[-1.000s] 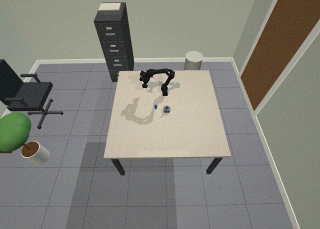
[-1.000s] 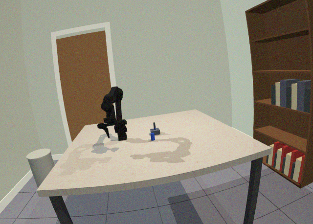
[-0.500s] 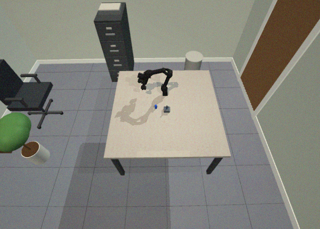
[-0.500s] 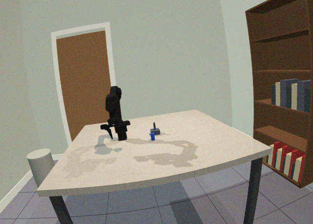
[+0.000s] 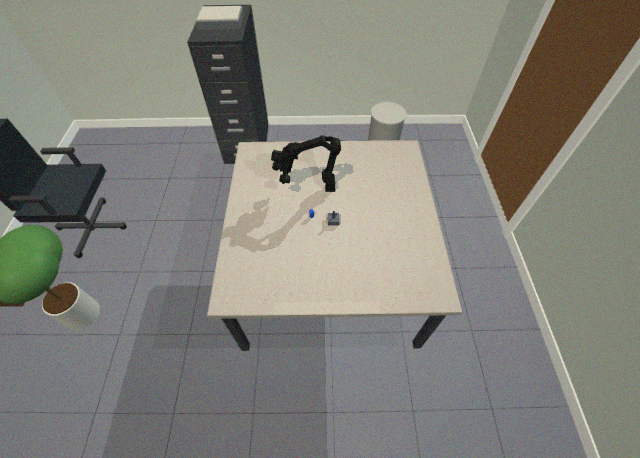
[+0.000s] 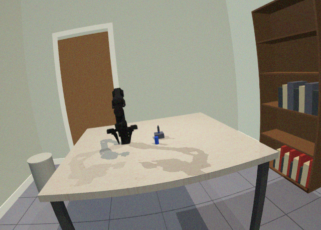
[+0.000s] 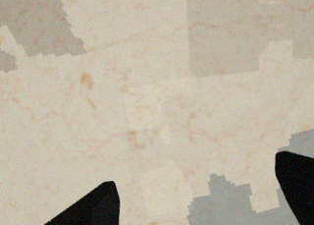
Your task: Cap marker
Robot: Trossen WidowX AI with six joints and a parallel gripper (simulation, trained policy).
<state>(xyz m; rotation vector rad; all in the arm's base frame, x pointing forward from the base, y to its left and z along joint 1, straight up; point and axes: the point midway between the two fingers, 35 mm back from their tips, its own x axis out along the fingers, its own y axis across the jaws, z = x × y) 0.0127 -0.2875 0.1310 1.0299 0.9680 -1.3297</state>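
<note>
My gripper tip is 21 cm short of the blue cap, 18 cm to the right of it and 7 cm above it. From my gripper tip the other things lie so: grey holder block (31 cm to the left, 25 cm ahead, 8 cm below).
</note>
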